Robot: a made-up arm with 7 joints. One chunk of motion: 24 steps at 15 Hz.
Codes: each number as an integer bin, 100 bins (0 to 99) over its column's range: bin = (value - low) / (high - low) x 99, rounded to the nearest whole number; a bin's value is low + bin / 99 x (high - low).
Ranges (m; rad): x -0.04..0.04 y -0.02..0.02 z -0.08..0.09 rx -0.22..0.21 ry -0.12..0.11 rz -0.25..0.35
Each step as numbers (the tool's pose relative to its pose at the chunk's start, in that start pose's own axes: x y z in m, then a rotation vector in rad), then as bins.
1 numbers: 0.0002 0.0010 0.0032 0.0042 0.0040 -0.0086
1 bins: 50 52 48 52 53 40
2 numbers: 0.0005 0.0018 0.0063 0.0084 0.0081 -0.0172
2 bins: 50 54 50 53 55 38
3 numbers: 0.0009 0.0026 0.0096 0.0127 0.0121 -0.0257
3 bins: 51 56 52 54 57 37
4 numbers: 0.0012 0.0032 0.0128 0.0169 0.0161 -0.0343
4 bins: 51 57 54 55 59 36
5 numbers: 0.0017 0.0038 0.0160 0.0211 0.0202 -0.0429
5 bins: 52 59 56 56 60 34
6 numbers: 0.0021 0.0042 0.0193 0.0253 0.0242 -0.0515
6 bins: 52 60 58 56 62 33
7 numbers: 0.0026 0.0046 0.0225 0.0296 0.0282 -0.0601
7 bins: 53 61 60 57 64 31
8 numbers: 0.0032 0.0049 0.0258 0.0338 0.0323 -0.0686
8 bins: 53 62 62 58 66 30
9 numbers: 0.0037 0.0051 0.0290 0.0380 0.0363 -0.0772
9 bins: 54 62 63 59 67 29
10 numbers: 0.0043 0.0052 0.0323 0.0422 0.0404 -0.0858
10 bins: 55 62 65 60 69 27
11 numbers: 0.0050 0.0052 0.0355 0.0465 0.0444 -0.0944
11 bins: 56 62 67 61 71 26
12 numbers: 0.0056 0.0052 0.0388 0.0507 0.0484 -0.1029
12 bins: 56 62 69 62 72 24
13 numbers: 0.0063 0.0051 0.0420 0.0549 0.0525 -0.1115
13 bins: 57 62 71 63 74 23
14 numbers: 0.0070 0.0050 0.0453 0.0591 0.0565 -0.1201
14 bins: 58 62 73 64 76 21
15 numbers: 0.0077 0.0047 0.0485 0.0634 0.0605 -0.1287
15 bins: 59 61 75 65 78 20
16 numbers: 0.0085 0.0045 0.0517 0.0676 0.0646 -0.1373
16 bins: 60 61 77 66 79 19
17 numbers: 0.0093 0.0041 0.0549 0.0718 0.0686 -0.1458
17 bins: 61 60 79 67 81 17
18 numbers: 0.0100 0.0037 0.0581 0.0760 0.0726 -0.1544
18 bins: 62 59 80 68 83 16
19 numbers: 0.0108 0.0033 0.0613 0.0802 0.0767 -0.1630
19 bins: 63 58 82 69 85 14
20 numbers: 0.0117 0.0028 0.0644 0.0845 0.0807 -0.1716
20 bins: 64 56 84 70 86 13
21 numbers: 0.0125 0.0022 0.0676 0.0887 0.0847 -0.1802
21 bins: 65 55 86 71 88 12
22 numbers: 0.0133 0.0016 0.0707 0.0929 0.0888 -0.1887
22 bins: 66 53 88 72 90 10
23 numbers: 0.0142 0.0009 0.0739 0.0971 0.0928 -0.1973
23 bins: 67 52 90 73 92 9
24 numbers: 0.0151 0.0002 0.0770 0.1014 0.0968 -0.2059
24 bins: 68 50 91 74 93 7
